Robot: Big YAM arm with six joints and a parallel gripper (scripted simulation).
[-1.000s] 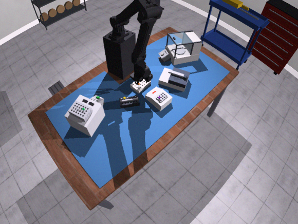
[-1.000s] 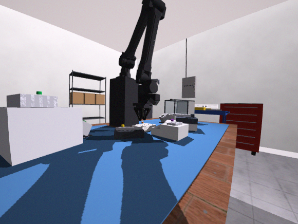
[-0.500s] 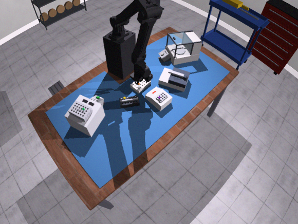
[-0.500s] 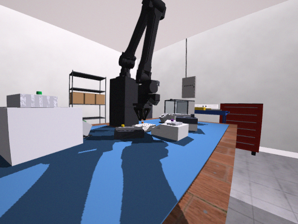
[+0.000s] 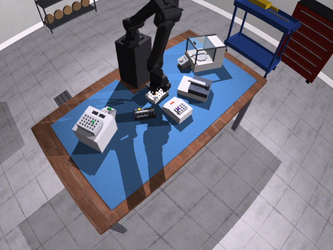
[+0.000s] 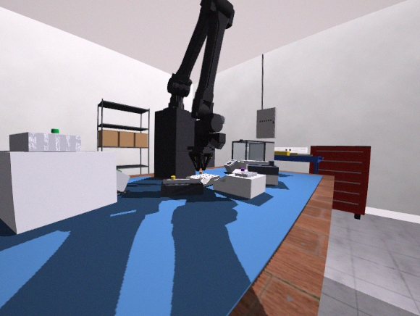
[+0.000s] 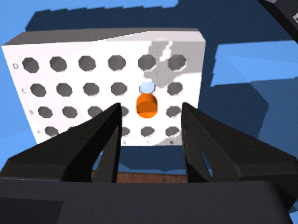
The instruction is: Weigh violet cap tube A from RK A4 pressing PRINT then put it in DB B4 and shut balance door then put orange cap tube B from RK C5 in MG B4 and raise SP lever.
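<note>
My hand is 10 mm past the tube rack RK, 30 mm to the right of it and 50 mm above it. The rest, counted from my hand: magnet block MG: 50 mm ahead, 140 mm to the right, 40 mm below; then dry block: 170 mm ahead, 30 mm to the left, 30 mm below; then yellow-capped tube: 20 mm ahead, 150 mm to the right, 30 mm below.
</note>
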